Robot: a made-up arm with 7 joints.
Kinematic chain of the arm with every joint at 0, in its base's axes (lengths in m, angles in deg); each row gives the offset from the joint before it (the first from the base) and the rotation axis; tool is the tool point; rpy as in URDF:
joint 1: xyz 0 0 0.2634 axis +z
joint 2: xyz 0 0 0 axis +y
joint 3: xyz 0 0 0.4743 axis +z
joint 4: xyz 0.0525 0 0 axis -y
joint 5: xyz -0.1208 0 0.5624 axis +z
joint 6: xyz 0 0 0 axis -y
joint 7: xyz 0.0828 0 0 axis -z
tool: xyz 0 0 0 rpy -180 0 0
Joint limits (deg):
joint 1: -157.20..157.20
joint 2: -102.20..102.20
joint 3: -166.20..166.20
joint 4: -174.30..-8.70
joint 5: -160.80..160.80
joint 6: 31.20..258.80
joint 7: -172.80..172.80
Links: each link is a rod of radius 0.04 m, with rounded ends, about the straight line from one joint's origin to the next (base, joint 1, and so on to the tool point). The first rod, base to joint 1, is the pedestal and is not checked.
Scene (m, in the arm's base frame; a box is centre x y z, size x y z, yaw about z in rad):
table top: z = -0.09
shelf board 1: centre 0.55 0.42 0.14 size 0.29 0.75 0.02 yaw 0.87
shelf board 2: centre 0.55 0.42 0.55 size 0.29 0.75 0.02 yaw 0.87
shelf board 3: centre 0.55 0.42 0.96 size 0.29 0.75 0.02 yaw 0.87
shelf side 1: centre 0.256 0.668 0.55 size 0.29 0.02 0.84 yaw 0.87
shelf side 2: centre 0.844 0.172 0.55 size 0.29 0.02 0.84 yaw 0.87
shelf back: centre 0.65 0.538 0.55 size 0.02 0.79 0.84 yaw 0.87
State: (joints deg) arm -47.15 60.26 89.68 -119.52 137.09 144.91 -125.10
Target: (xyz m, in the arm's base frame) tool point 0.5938 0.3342 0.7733
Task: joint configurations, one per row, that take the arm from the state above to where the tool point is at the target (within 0.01 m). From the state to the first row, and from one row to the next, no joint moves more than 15 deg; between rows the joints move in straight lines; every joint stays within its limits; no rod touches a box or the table.
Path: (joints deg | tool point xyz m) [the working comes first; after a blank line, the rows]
Joints at the target: -40.69 46.32 111.69 -92.76 136.31 138.97 -125.10
Straight joint move there: touches shelf board 2.

1: -59.72 61.02 95.07 -128.69 138.97 149.20 -125.10 | 0.5556 0.1758 0.3385
2: -72.29 61.78 100.45 -137.87 140.86 153.48 -125.10 | 0.4908 0.1122 0.3372
3: -69.63 63.83 113.62 -131.04 141.14 151.70 -125.10 | 0.5007 0.1474 0.4792
4: -66.97 65.88 126.79 -124.21 141.42 149.91 -125.10 | 0.4749 0.1557 0.6293
5: -64.31 67.92 139.95 -117.38 141.71 148.12 -125.10 | 0.4192 0.1272 0.7733
6: -52.50 57.12 125.82 -105.07 139.01 143.54 -125.10 | 0.5256 0.2381 0.7669
7: -40.69 46.32 111.69 -92.76 136.31 138.97 -125.10 | 0.5937 0.3342 0.7733

